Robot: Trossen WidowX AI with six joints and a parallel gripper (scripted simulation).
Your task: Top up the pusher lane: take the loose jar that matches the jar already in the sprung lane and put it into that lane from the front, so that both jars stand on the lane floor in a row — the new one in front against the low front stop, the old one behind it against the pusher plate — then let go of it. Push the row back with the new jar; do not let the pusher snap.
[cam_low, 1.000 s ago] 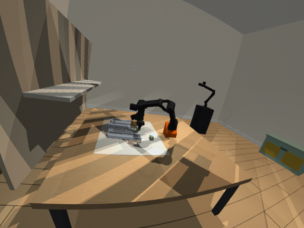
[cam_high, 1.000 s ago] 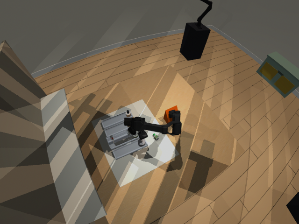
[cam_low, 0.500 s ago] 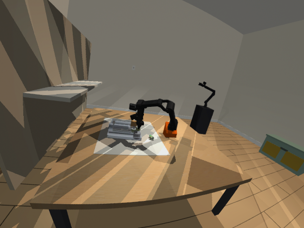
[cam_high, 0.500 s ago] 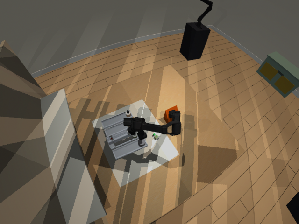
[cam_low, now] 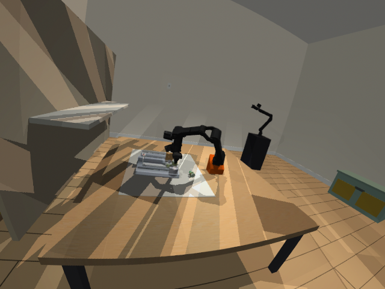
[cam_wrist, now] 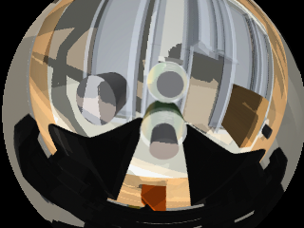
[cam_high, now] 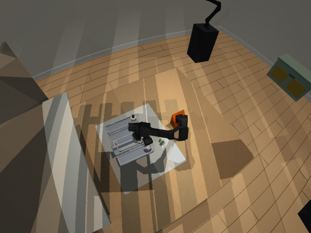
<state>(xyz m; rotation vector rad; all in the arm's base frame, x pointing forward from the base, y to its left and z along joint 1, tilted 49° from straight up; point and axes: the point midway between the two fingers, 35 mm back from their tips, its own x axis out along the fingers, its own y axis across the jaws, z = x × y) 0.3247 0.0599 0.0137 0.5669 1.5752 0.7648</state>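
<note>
The brown box lies 3 cm ahead of my gripper tip, 12 cm to the right of it and 2 cm below it. From my gripper tip the other things lie so: grey lane rack (15 cm ahead, 1 cm to the right, 4 cm below).
</note>
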